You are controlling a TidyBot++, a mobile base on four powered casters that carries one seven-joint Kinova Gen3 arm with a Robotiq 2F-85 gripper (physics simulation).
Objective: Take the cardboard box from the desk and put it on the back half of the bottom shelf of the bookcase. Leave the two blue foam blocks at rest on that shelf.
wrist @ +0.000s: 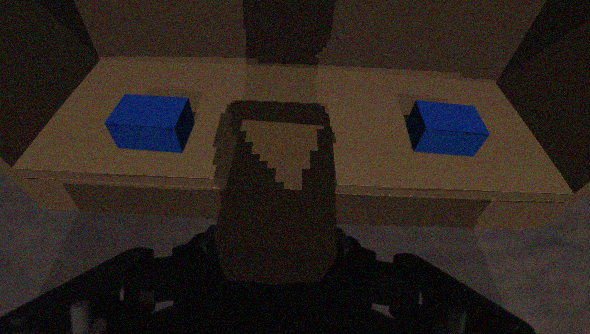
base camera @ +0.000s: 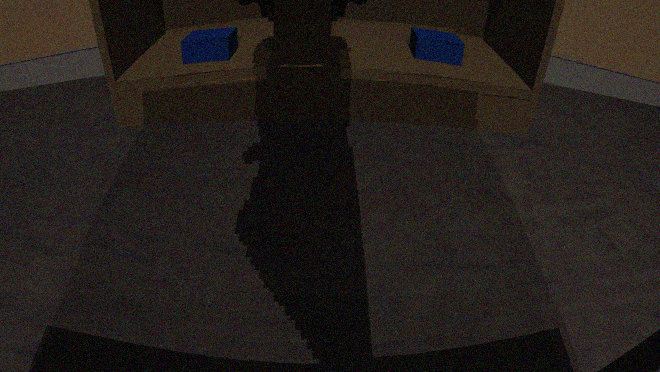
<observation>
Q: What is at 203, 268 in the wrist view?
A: My gripper.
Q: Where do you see a bookcase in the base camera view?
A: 365, 71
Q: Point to a bookcase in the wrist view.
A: At 361, 74
</observation>
